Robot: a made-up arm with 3 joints. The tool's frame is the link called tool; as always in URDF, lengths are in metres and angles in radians.
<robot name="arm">
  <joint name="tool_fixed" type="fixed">
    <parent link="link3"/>
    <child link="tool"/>
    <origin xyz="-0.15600 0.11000 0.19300" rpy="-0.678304 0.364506 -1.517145"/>
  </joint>
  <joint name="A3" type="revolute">
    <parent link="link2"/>
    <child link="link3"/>
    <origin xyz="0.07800 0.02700 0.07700" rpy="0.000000 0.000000 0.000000"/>
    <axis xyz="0 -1 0"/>
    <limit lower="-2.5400" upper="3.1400"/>
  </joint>
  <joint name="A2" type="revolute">
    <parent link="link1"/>
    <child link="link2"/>
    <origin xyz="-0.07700 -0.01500 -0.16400" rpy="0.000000 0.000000 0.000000"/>
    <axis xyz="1 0 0"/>
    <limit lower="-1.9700" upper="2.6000"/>
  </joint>
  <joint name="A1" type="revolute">
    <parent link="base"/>
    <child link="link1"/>
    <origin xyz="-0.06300 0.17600 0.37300" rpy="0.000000 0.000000 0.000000"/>
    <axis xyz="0 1 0"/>
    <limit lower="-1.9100" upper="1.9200"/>
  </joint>
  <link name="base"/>
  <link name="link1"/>
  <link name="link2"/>
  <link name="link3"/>
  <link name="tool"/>
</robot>
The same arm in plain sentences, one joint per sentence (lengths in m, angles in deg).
The arm has three revolute joints in a row. What follows holds with every joint at zero, and every direction is one of the base frame's. The first joint is mounted 0.063 m along -x and 0.176 m along +y and 0.373 m along +z from the base frame's origin and rotates about +y, from -109.43 to 110.01 deg. The second joint is mounted 0.077 m along -x and 0.015 m along -y and 0.164 m along -z from the first joint and rotates about +x, from -112.87 to 148.97 deg. The third joint is mounted 0.078 m along +x and 0.027 m along +y and 0.077 m along +z from the second joint and rotates about -y, from -145.53 to 179.91 deg. The tool frame, which is the frame that the pose is given for, is mounted 0.156 m along -x and 0.11 m along +y and 0.193 m along +z from the third joint; its axes are the base frame's turned by roll -38.86, pitch 20.88 and yaw -86.93 deg (as in URDF: about the fixed x, then y, then z).
